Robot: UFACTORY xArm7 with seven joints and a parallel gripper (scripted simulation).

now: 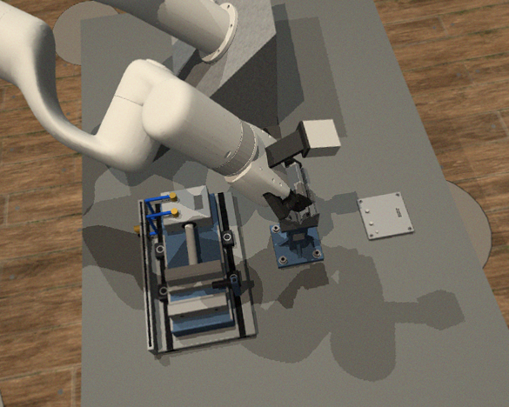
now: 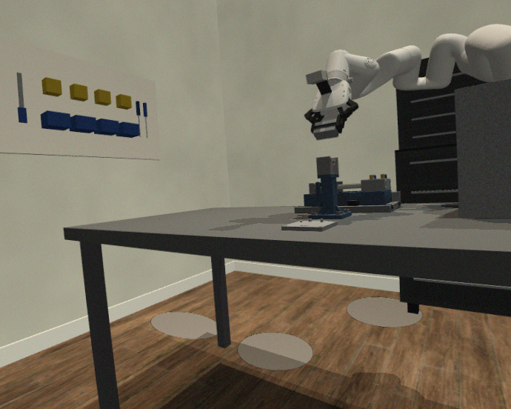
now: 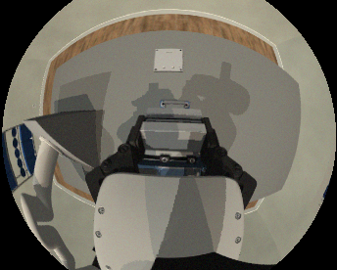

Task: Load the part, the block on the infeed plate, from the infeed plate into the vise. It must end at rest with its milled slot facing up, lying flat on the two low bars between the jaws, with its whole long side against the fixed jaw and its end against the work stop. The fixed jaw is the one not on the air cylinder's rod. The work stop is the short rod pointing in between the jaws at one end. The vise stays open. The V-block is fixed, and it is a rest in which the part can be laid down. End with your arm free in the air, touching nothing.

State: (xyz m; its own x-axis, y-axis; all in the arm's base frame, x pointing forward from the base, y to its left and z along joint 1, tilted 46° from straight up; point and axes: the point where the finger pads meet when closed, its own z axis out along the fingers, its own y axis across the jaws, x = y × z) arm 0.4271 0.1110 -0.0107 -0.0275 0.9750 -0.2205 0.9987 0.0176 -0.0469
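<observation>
Now: the part 10 mm to the left of my hand. Also, from my hand: V-block post (10 mm to the left, 180 mm below); then cylinder rod (10 mm ahead, 190 mm to the right, 170 mm below); then work stop (90 mm ahead, 140 mm to the right, 150 mm below).
</observation>
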